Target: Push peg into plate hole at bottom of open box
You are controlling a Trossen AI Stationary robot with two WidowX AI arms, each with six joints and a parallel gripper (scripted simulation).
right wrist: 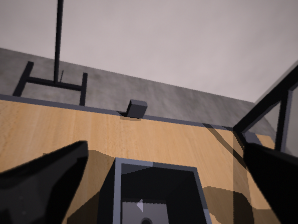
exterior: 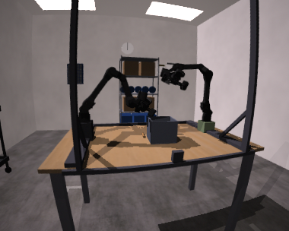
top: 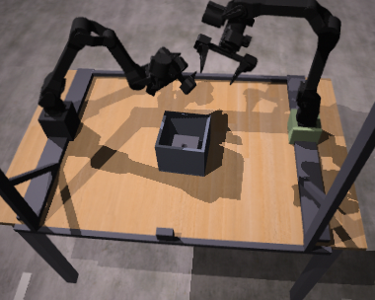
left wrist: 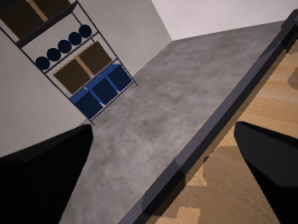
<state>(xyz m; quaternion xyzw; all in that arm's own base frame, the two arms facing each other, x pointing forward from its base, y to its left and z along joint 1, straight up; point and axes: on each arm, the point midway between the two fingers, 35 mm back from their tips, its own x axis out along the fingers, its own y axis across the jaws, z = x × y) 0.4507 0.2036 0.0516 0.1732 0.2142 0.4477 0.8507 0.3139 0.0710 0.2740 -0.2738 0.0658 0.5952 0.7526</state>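
My left hand is 190 mm past the wooden peg, 160 mm above it and 70 mm to the right of it. From my left hand the other things lie so: pale plate 290 mm behind, 120 mm below, 20 mm to the right.
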